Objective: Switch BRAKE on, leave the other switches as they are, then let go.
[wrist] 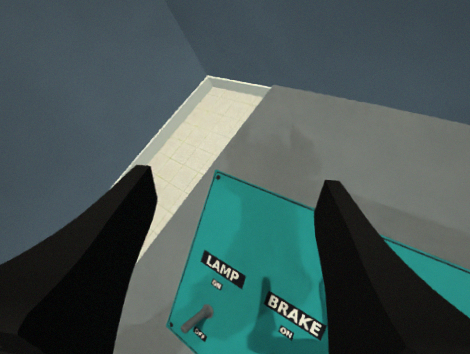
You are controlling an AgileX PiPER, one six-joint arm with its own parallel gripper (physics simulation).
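Observation:
A teal switch panel (265,225) shows low in the wrist view, between and behind my fingers. Its BRAKE label (295,315) is at the lower middle, with an ON mark (286,332) below it. The BRAKE lever itself does not show; that part lies beyond the lower edge of the view. The LAMP label (223,269) is to the left, and the LAMP lever (197,319) points down to its OFF mark. My gripper (235,190) is open, its two black fingers wide apart with the panel visible between them. The right finger hides part of the panel.
The panel lies on a grey surface (400,150). Beyond its left side is a strip of cream tiles (195,140) with a pale raised rim (170,125). More of the teal panel shows right of the right finger. Dark shadows fall on the panel and the grey surface.

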